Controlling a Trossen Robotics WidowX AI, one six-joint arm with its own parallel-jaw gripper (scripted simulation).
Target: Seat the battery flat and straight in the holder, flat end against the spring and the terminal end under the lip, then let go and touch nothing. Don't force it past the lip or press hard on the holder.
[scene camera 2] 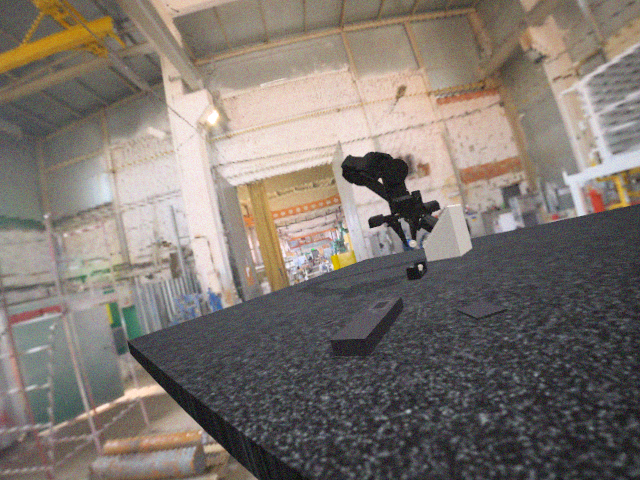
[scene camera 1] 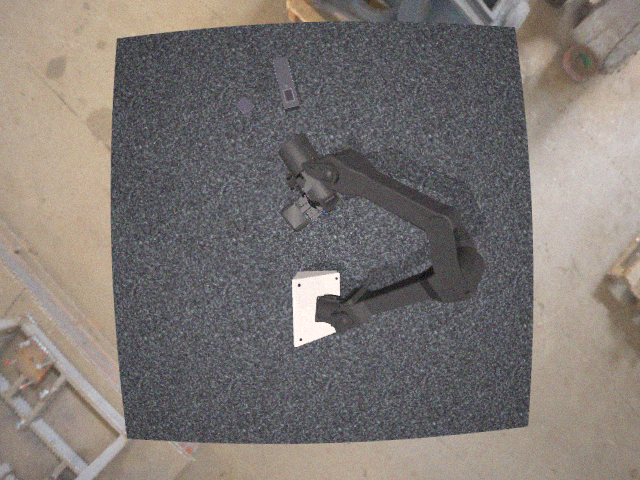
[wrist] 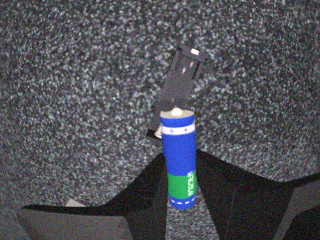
Labels:
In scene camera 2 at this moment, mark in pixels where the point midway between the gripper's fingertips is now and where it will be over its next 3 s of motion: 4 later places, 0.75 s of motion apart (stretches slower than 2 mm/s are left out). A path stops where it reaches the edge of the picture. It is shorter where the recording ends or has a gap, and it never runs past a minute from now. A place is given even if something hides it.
The gripper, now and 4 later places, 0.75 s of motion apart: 410, 245; 412, 248; 413, 261; 414, 264; 414, 266

